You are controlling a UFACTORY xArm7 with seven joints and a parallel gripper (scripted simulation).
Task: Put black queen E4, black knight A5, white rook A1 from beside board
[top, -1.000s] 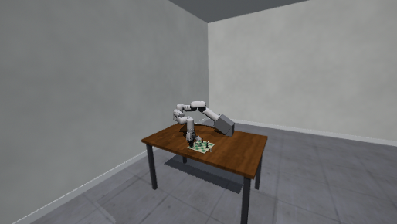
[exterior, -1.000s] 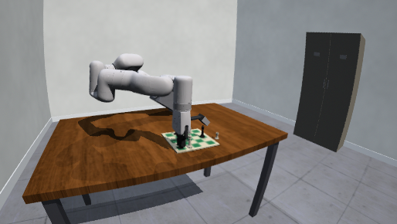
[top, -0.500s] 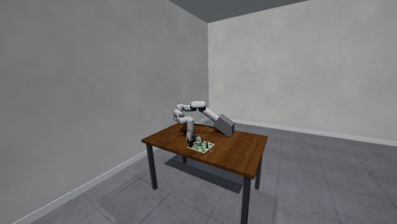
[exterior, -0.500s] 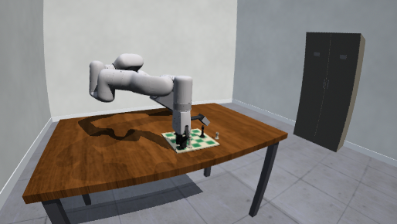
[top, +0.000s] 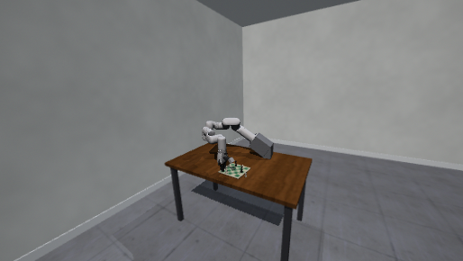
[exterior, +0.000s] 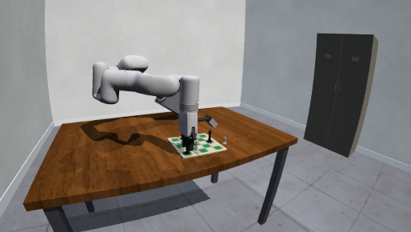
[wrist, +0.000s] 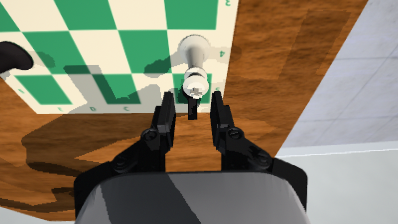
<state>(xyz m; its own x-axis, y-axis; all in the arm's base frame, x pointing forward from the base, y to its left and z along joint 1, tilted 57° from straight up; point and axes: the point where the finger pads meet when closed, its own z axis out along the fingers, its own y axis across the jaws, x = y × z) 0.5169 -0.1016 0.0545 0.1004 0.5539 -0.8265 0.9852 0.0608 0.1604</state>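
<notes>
My hand is 3 cm above the black knight. From my hand the other things lie so: cream board (8 cm to the left, 7 cm behind, 4 cm below); black queen (16 cm to the left, 6 cm behind, 1 cm below); short black piece (15 cm behind, 5 cm to the left, 2 cm below).
</notes>
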